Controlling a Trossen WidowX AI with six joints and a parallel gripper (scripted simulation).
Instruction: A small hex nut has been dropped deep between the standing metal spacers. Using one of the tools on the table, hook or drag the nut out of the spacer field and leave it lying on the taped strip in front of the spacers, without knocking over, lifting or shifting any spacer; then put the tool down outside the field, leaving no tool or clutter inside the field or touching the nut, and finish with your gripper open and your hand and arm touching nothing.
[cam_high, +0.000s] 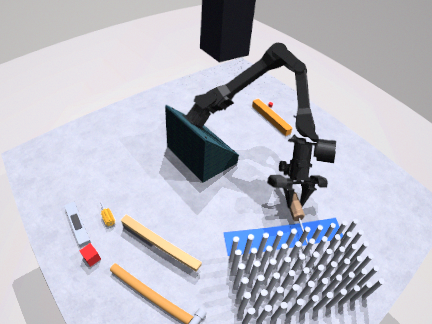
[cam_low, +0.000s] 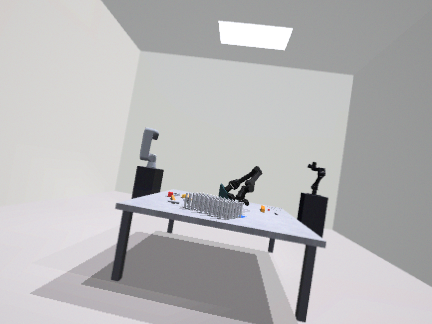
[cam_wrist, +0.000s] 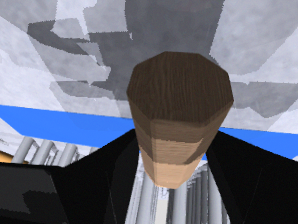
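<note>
The blue strip lies 50 mm ahead of my gripper tip, 70 mm to the right of it and 30 mm below it. Round my gripper tip: wooden-handled screwdriver: 90 mm ahead, 40 mm to the right; thin metal piece: 310 mm behind, 370 mm to the left, 30 mm below; orange bar: 410 mm behind, 250 mm to the left, 20 mm below.
</note>
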